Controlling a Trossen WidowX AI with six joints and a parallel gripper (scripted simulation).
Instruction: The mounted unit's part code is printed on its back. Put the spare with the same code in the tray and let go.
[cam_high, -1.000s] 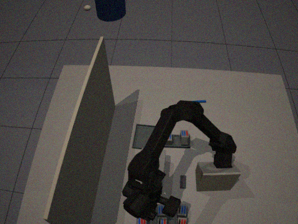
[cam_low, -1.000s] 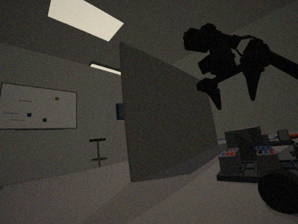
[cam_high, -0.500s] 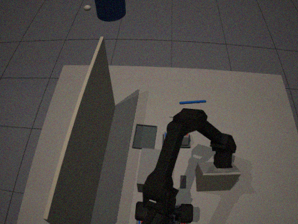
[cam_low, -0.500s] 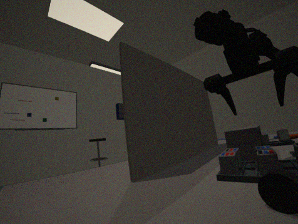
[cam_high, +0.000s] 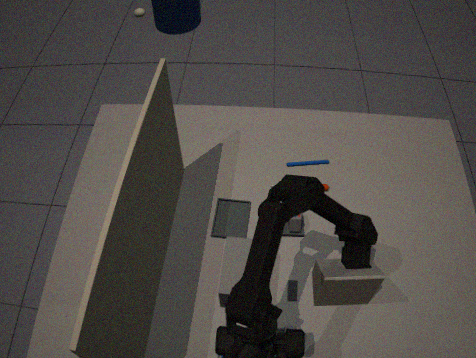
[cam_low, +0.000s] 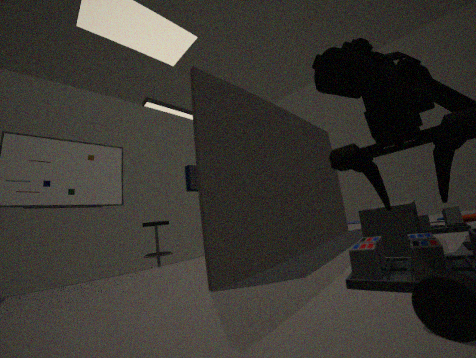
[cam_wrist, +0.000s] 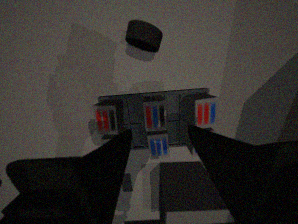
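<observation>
Right now the grey spare is 6 cm below my gripper tip. The rest, counted from my gripper tip: rack 6 cm behind, 40 cm to the right, 9 cm below; tall dark panel 27 cm ahead, 24 cm to the right, 12 cm above; mounted unit 4 cm ahead, 22 cm to the right, 5 cm below.
</observation>
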